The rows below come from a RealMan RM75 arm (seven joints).
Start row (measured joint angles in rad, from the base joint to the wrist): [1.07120 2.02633 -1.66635 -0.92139 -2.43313 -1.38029 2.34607]
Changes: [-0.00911 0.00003 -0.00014 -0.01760 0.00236 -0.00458 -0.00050]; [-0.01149 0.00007 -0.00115 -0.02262 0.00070 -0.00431 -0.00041]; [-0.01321 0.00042 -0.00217 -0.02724 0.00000 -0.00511 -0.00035]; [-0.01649 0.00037 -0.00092 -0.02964 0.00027 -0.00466 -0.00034]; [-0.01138 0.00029 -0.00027 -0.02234 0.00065 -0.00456 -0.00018]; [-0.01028 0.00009 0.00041 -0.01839 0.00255 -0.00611 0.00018]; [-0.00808 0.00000 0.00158 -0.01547 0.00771 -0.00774 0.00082]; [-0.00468 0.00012 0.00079 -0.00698 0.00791 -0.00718 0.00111]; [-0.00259 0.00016 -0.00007 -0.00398 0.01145 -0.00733 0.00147]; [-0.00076 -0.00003 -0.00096 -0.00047 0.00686 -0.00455 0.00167]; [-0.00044 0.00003 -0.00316 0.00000 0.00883 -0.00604 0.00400]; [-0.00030 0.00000 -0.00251 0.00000 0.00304 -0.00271 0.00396]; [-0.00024 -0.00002 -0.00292 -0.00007 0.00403 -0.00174 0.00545]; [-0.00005 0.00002 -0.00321 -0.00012 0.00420 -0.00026 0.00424]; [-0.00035 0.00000 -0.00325 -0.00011 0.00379 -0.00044 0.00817]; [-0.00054 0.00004 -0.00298 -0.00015 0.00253 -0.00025 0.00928]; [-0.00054 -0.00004 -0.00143 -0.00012 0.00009 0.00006 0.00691]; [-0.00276 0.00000 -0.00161 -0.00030 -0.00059 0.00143 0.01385]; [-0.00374 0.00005 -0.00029 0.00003 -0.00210 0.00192 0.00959]
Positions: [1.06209 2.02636 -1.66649 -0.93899 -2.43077 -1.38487 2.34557]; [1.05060 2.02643 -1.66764 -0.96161 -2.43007 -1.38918 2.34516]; [1.03739 2.02685 -1.66981 -0.98885 -2.43007 -1.39429 2.34481]; [1.02090 2.02722 -1.67073 -1.01849 -2.42980 -1.39895 2.34447]; [1.00952 2.02751 -1.67100 -1.04083 -2.42915 -1.40351 2.34429]; [0.99924 2.02760 -1.67059 -1.05922 -2.42660 -1.40962 2.34447]; [0.99116 2.02760 -1.66901 -1.07469 -2.41889 -1.41736 2.34529]; [0.98648 2.02772 -1.66822 -1.08167 -2.41098 -1.42454 2.34640]; [0.98389 2.02788 -1.66829 -1.08565 -2.39953 -1.43187 2.34787]; [0.98313 2.02785 -1.66925 -1.08612 -2.39267 -1.43642 2.34954]; [0.98269 2.02788 -1.67241 -1.08612 -2.38384 -1.44246 2.35354]; [0.98239 2.02788 -1.67492 -1.08612 -2.38080 -1.44517 2.35750]; [0.98215 2.02786 -1.67784 -1.08619 -2.37677 -1.44691 2.36295]; [0.98210 2.02788 -1.68105 -1.08631 -2.37257 -1.44717 2.36719]; [0.98175 2.02788 -1.68430 -1.08642 -2.36878 -1.44761 2.37536]; [0.98121 2.02792 -1.68728 -1.08657 -2.36625 -1.44786 2.38464]; [0.98067 2.02788 -1.68871 -1.08669 -2.36616 -1.44780 2.39155]; [0.97791 2.02788 -1.69032 -1.08699 -2.36675 -1.44637 2.40540]; [0.97417 2.02793 -1.69061 -1.08696 -2.36885 -1.44445 2.41499]
